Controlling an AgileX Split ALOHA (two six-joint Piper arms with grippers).
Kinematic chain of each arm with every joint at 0, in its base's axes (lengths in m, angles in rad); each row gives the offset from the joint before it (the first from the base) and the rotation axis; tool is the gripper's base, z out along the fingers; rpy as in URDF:
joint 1: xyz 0 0 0.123 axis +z
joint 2: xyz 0 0 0 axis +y
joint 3: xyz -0.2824 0 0.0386 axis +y
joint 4: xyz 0.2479 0 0.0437 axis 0.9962 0 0.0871
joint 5: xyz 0 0 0 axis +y
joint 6: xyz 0.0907 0 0.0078 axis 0.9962 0 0.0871
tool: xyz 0 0 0 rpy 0 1.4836 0
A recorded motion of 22 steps. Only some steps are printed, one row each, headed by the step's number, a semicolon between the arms.
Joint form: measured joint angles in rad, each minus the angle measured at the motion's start. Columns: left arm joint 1, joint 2, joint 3, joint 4, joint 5, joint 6; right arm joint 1, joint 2, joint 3, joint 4, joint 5, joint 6.
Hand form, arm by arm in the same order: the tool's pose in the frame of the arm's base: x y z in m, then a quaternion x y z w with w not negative. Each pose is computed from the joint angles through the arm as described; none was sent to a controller.
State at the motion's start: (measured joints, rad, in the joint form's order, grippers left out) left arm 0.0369 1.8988 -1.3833 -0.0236 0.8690 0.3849; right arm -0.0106 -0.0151 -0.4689 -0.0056 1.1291 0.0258
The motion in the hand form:
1: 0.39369 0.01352 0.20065 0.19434 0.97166 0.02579 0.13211; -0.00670 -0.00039 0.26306 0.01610 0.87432 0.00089 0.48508
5: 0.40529 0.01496 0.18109 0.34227 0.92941 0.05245 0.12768; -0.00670 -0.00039 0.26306 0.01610 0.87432 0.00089 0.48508
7: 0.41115 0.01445 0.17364 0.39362 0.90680 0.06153 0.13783; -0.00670 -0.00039 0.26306 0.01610 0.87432 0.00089 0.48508
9: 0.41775 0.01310 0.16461 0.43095 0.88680 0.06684 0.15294; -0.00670 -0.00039 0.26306 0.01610 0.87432 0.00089 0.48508
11: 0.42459 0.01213 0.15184 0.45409 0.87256 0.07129 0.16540; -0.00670 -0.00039 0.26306 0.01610 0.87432 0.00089 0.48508
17: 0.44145 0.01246 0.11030 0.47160 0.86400 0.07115 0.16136; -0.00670 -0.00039 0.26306 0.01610 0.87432 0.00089 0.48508
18: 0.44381 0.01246 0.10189 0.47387 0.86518 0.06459 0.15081; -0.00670 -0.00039 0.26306 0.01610 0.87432 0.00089 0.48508
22: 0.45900 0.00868 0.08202 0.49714 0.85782 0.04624 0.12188; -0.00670 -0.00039 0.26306 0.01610 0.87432 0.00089 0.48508
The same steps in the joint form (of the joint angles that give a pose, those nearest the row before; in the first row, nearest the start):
1: 0.0000 0.0231 -0.0135 0.0090 -0.0059 0.0548; 0.0000 0.0000 0.0000 0.0000 0.0000 0.0000
5: 0.0000 0.0850 -0.0285 0.0236 -0.0600 0.3577; 0.0000 0.0000 0.0000 0.0000 0.0000 0.0000
7: 0.0000 0.1081 -0.0315 0.0121 -0.1060 0.4781; 0.0000 0.0000 0.0000 0.0000 0.0000 0.0000
9: 0.0000 0.1352 -0.0338 -0.0155 -0.1620 0.5822; 0.0000 0.0000 0.0000 0.0000 0.0000 0.0000
11: 0.0000 0.1713 -0.0360 -0.0408 -0.2210 0.6560; 0.0000 0.0000 0.0000 0.0000 0.0000 0.0000
17: 0.0000 0.2987 -0.0812 -0.0538 -0.2948 0.7088; 0.0000 0.0000 0.0000 0.0000 0.0000 0.0000
18: 0.0000 0.3271 -0.1003 -0.0538 -0.2787 0.7114; 0.0000 0.0000 0.0000 0.0000 0.0000 0.0000
22: -0.0082 0.4278 -0.2166 -0.0551 -0.1931 0.7493; 0.0000 0.0000 0.0000 0.0000 0.0000 0.0000

